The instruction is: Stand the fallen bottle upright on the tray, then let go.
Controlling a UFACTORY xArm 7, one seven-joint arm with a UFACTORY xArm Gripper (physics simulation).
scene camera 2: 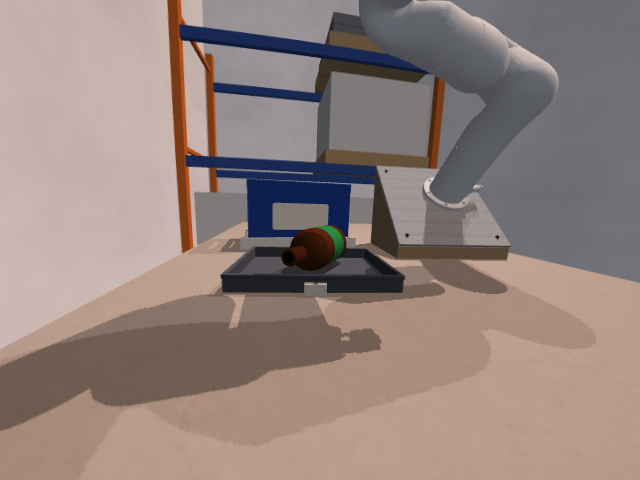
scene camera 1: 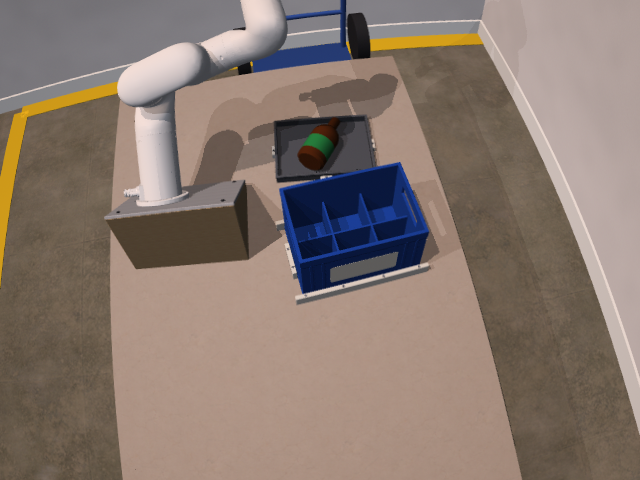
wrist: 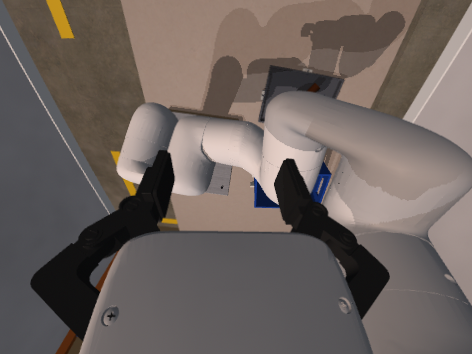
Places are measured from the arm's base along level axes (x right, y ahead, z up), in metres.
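Pixels of known places: gripper, fingertip midpoint: (wrist: 227, 168); arm's base, origin of the base link: (scene camera 2: 444, 194) (scene camera 1: 162, 200).
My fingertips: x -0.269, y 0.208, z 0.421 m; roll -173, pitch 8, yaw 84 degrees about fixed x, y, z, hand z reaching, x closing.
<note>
Ahead of a thing's pixels: the offset from my fingertips to its top centre. "spot": to the spot under its first point.
A brown bottle @(dx +0.091, dy +0.193, dz -0.500 m) (scene camera 1: 318, 145) (scene camera 2: 316, 248) with a green band lies on its side in the dark grey tray @(dx +0.090, dy +0.193, dz -0.554 m) (scene camera 1: 359, 147) (scene camera 2: 258, 285) (wrist: 287, 81). In scene camera 1 its neck points to the far right and its base faces the blue crate. In the wrist view the bottle's neck @(dx +0.050, dy +0.224, dz -0.525 m) (wrist: 314, 88) shows past the arm, which hides the rest. My gripper (wrist: 227, 168) is open, with nothing between its fingers. It is held high, well away from the bottle, and is out of view in both scene cameras.
A blue crate @(dx +0.393, dy +0.199, dz -0.404 m) (scene camera 1: 415, 253) (scene camera 2: 258, 206) (wrist: 265, 200) with compartments stands beside the tray, with pale strips @(spot: dx +0.498, dy +0.199, dz -0.553 m) (scene camera 1: 361, 284) along its base. The arm's pedestal (scene camera 1: 186, 237) (scene camera 2: 386, 235) stands to one side. A shelf rack (scene camera 2: 178, 129) and a blue trolley (scene camera 1: 302, 58) are beyond the table.
</note>
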